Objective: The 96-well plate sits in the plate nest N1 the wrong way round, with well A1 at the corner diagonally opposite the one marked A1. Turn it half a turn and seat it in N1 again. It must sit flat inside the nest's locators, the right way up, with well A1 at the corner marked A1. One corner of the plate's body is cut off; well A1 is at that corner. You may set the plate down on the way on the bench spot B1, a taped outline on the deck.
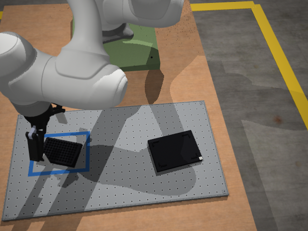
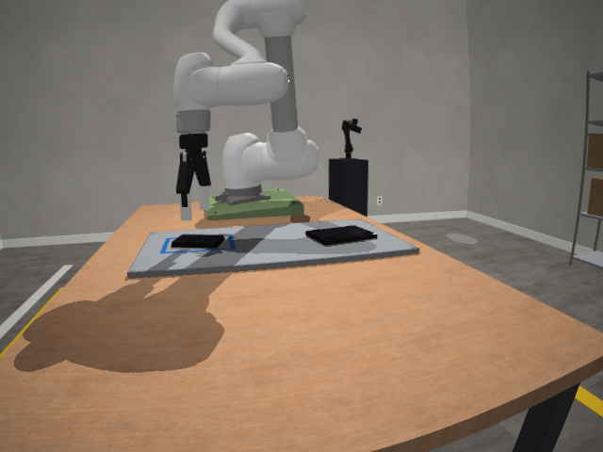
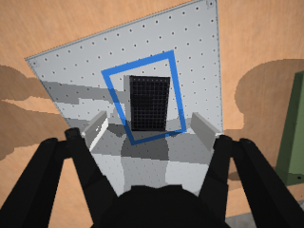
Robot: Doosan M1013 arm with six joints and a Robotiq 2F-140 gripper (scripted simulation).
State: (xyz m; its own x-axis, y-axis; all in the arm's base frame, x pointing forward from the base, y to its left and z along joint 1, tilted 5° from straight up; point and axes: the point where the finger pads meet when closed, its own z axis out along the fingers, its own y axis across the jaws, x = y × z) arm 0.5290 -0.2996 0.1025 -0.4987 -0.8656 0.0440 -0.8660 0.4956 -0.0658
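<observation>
Now: hand 8 cm above the black 96-well plate. Round my hand: black plate nest N1: 11 cm ahead, 37 cm to the left, 8 cm below; white A1 mark: 17 cm ahead, 45 cm to the left, 8 cm below.
</observation>
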